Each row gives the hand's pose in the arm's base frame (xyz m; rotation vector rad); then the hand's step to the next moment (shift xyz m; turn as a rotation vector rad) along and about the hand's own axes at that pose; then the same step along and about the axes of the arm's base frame.
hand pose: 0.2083 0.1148 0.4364 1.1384 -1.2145 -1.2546
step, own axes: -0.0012 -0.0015 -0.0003 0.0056 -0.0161 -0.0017
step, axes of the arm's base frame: 0.0003 0.0012 -0.0015 0.0006 -0.0059 -0.0161
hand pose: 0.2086 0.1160 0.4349 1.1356 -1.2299 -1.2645
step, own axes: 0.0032 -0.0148 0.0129 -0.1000 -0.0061 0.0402
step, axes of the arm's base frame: -0.0137 -0.0026 -0.0142 -0.0341 0.1023 -0.0060
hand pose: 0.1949 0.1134 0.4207 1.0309 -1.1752 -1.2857
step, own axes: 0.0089 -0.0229 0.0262 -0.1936 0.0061 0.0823
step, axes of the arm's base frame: -0.0298 -0.0080 -0.0184 -0.0678 0.1991 0.0067
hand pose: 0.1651 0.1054 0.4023 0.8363 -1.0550 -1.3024
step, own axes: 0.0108 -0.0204 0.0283 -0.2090 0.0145 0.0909
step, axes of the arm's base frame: -0.0339 -0.0107 -0.0083 -0.0724 0.2160 0.0153
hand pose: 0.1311 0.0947 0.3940 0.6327 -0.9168 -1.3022
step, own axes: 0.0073 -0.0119 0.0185 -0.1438 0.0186 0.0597
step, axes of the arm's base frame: -0.0219 -0.0075 0.0012 -0.0429 0.1500 0.0163
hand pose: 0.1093 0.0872 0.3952 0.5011 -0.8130 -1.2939
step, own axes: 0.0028 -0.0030 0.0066 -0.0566 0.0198 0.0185
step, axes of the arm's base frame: -0.0068 -0.0027 0.0027 -0.0051 0.0613 0.0124
